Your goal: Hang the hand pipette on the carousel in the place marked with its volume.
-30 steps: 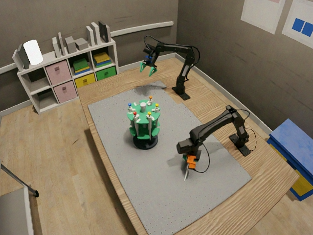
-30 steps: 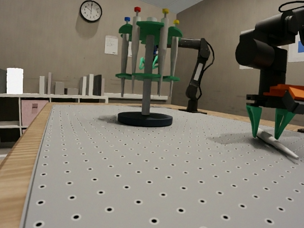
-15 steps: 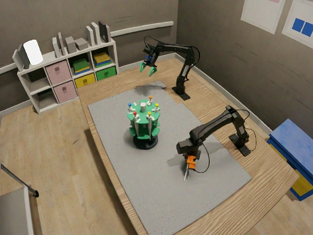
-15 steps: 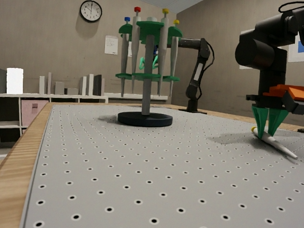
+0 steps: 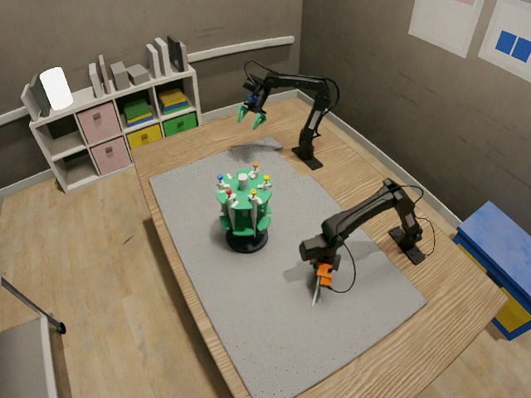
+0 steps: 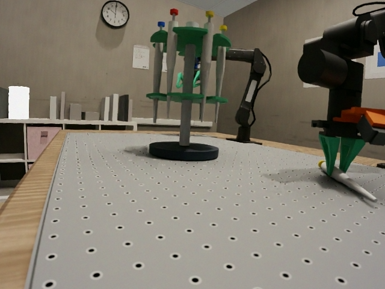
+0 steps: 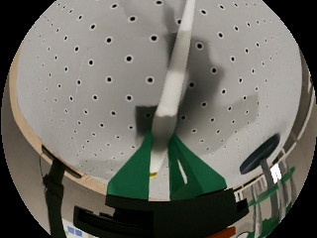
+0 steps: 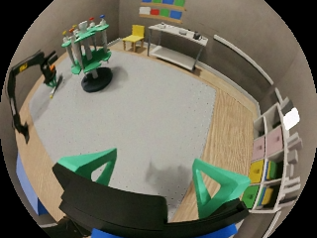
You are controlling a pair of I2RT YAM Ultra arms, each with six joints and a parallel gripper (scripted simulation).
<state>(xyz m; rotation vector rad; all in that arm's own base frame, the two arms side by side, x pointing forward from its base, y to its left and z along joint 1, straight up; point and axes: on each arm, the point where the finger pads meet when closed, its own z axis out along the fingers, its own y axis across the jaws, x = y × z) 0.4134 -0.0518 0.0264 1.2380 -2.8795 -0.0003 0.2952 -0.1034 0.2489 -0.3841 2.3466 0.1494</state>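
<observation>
Now: the hand pipette 2 cm to the left of my left hand, 1 cm below it and 1 cm ahead of it.
</observation>
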